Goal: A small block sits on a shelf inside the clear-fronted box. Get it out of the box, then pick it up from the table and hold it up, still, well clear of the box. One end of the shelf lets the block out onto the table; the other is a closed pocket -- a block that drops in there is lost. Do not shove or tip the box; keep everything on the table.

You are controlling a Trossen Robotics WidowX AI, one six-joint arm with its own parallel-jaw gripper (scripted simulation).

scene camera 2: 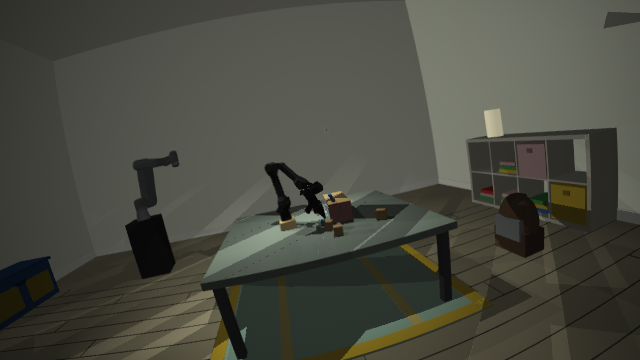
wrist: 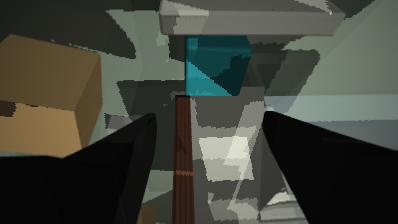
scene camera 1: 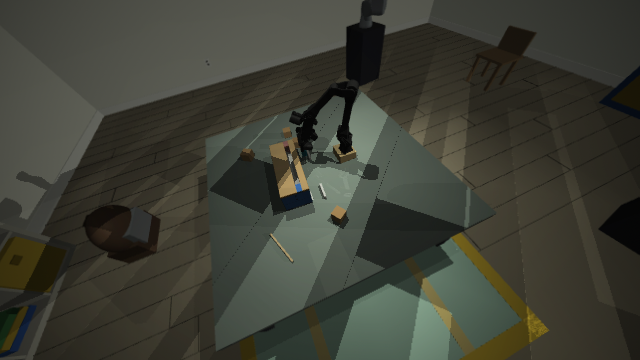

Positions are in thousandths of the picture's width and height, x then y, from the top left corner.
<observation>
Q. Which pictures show the tan box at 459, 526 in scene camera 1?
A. Scene camera 2, the wrist view and scene camera 1: all of them.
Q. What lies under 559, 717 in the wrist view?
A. A tan box.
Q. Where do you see a tan box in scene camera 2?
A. At 529, 576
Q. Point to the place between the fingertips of my gripper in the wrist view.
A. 529, 538
</observation>
